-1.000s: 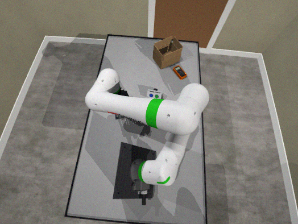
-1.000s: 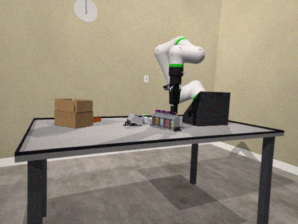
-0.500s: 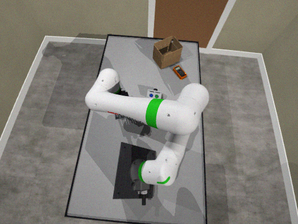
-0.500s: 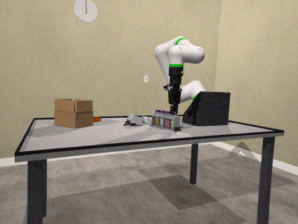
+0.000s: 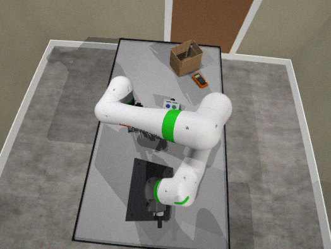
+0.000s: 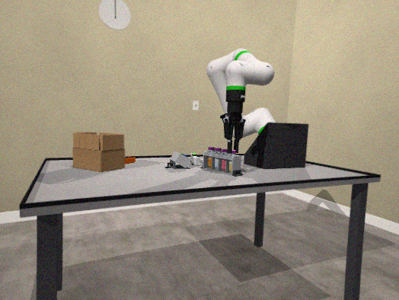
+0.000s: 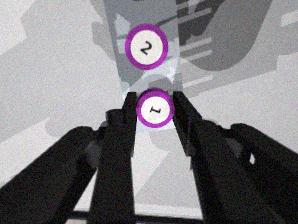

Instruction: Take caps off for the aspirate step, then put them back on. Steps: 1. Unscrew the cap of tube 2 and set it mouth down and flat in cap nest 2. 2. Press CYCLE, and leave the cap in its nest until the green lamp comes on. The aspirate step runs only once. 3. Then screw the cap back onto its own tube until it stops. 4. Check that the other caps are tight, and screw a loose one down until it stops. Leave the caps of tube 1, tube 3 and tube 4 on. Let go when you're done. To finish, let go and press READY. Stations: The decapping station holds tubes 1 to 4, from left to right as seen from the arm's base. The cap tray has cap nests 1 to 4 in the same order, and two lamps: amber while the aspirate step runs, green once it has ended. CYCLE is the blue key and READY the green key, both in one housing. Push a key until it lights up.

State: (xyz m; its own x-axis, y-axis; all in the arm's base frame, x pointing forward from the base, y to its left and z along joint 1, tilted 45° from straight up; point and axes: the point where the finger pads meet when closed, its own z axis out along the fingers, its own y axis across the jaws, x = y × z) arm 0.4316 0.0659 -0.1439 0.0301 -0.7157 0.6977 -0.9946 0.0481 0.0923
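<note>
Now: hand 3 cm above the cap 1. From my hand the other things lie so: cap 3: 2 cm ahead, 10 cm to the right, 3 cm below; purple cap marked 2: 1 cm ahead, 5 cm to the right, 3 cm below; cap 4: 3 cm ahead, 15 cm to the right, 3 cm below.
</note>
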